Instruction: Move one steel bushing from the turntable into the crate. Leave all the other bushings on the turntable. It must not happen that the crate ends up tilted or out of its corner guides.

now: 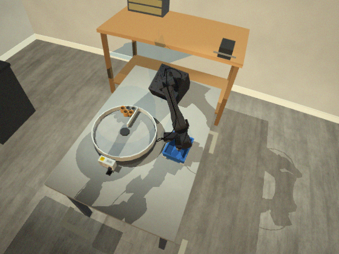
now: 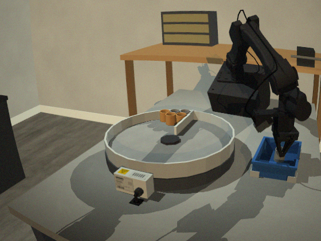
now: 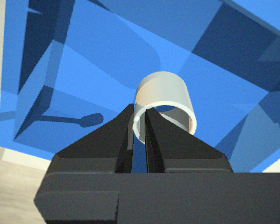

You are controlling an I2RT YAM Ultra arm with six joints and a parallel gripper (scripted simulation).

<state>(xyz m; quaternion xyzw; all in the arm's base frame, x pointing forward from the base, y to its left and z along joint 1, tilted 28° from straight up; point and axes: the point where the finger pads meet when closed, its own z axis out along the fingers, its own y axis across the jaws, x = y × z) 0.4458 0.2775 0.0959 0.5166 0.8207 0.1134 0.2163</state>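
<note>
The blue crate is 2 cm below my hand, 1 cm to the right of it and 1 cm behind it. The rest, counted from my hand: round turntable (37 cm to the right, 4 cm ahead, 1 cm above).
</note>
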